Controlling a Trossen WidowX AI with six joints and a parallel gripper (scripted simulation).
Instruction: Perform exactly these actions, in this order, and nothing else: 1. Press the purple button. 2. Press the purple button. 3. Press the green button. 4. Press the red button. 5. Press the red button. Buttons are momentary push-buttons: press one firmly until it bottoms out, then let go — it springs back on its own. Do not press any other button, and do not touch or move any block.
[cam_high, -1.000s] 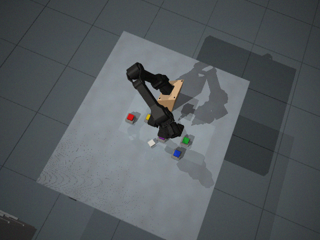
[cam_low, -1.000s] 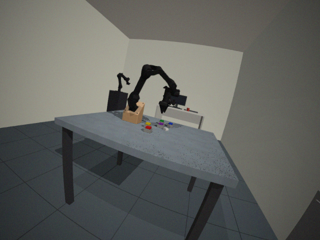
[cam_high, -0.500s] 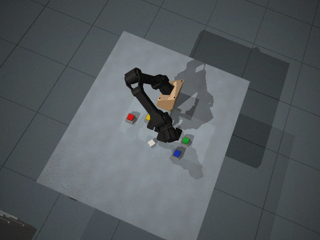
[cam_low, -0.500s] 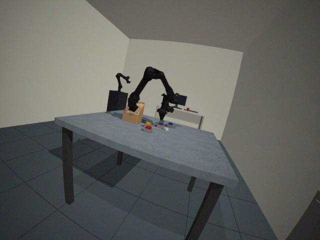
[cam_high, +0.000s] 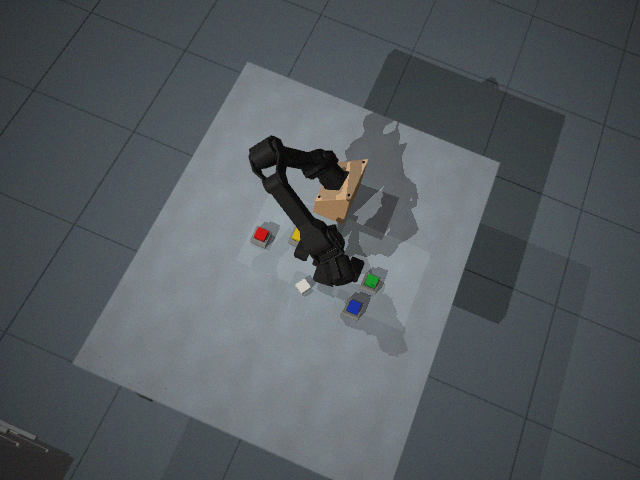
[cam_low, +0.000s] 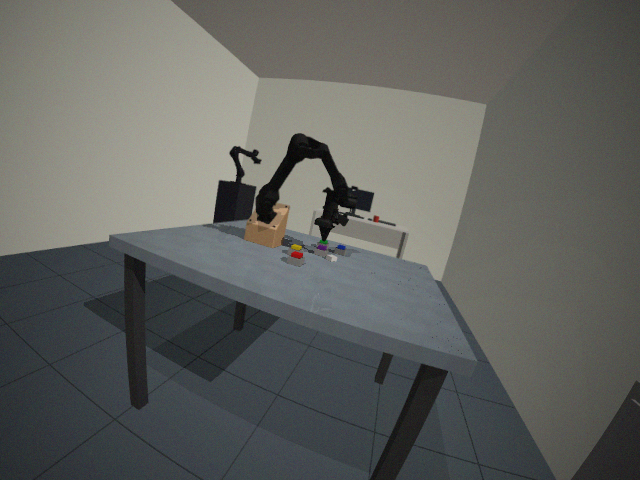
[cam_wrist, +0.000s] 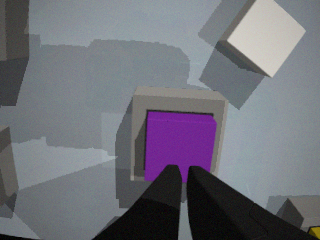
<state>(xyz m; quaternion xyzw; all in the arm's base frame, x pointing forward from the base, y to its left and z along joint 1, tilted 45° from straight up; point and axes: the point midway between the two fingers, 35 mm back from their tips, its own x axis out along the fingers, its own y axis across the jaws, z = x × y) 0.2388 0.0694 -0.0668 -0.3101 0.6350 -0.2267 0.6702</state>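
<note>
My gripper tip is 30 mm above the purple button. The rest, counted from my gripper tip: small white block 60 mm ahead, 40 mm to the right, 50 mm below; blue button 50 mm ahead, 120 mm to the left, 30 mm below; green button 40 mm behind, 130 mm to the left, 30 mm below.
</note>
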